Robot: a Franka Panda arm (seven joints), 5 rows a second.
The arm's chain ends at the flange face. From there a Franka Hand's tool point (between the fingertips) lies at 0.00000 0.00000 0.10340 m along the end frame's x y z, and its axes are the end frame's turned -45 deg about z.
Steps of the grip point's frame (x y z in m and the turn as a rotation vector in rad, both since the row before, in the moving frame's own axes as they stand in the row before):
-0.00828, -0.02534, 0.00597, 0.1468, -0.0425, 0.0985
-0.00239, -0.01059, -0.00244, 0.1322, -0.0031, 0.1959
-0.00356, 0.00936, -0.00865, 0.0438, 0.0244, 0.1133
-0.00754, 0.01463, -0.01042, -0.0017, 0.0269, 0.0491
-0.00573, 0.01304, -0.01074, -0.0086, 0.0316, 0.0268
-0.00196, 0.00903, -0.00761, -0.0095, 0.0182, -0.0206
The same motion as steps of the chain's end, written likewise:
-0.01038, -0.00380, 0.00717, 0.0738, -0.1339, 0.0985
-0.00030, 0.00452, -0.00154, 0.0913, -0.0957, 0.1959
0.00523, 0.01419, -0.00852, 0.0482, -0.0137, 0.1133
0.00288, 0.01747, -0.01038, 0.0178, 0.0202, 0.0491
0.00221, 0.01491, -0.01068, 0.0163, 0.0284, 0.0268
0.00298, 0.00843, -0.00759, 0.0062, 0.0196, -0.0206

